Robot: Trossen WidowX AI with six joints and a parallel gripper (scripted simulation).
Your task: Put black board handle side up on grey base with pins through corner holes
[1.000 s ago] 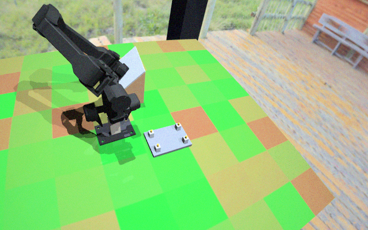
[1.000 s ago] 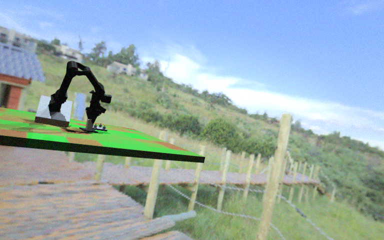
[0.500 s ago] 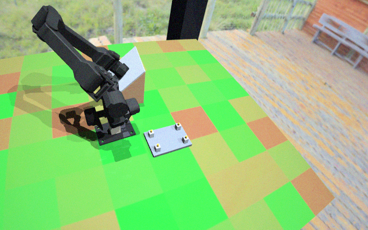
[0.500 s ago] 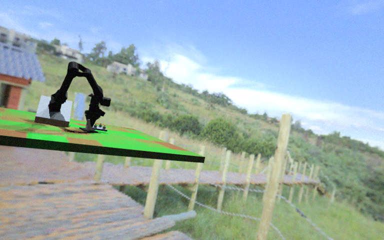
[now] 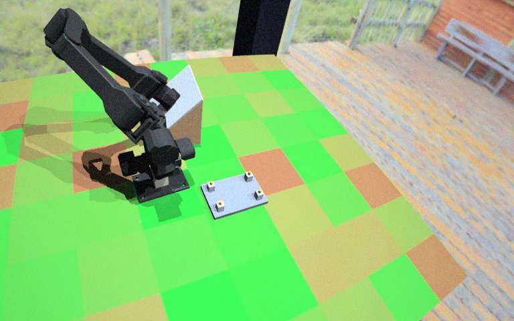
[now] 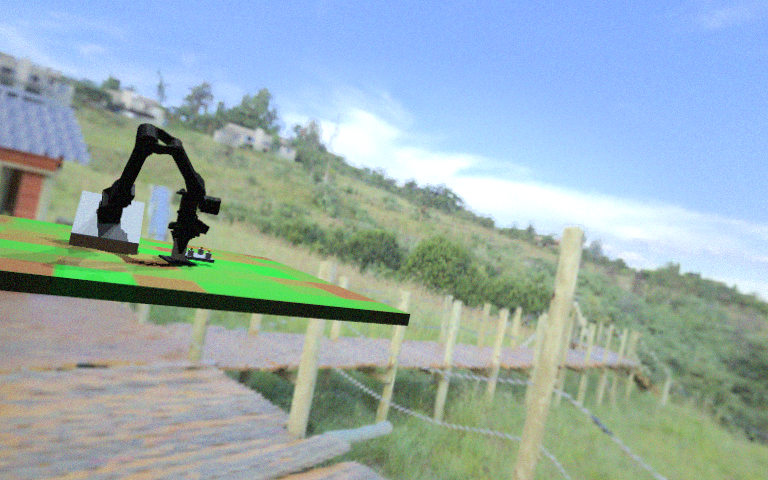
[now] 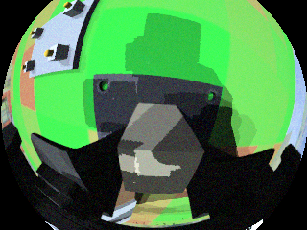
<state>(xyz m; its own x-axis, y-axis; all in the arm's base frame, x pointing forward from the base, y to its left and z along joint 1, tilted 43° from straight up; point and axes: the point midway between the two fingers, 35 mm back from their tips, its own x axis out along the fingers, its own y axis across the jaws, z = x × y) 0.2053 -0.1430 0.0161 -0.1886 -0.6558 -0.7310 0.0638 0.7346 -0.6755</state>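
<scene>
Now: gripper tip 13 cm short of the grey base, 17 cm to the right of it and 2 cm above it. Round my gripper tip: flat black board 1 cm below.
</scene>
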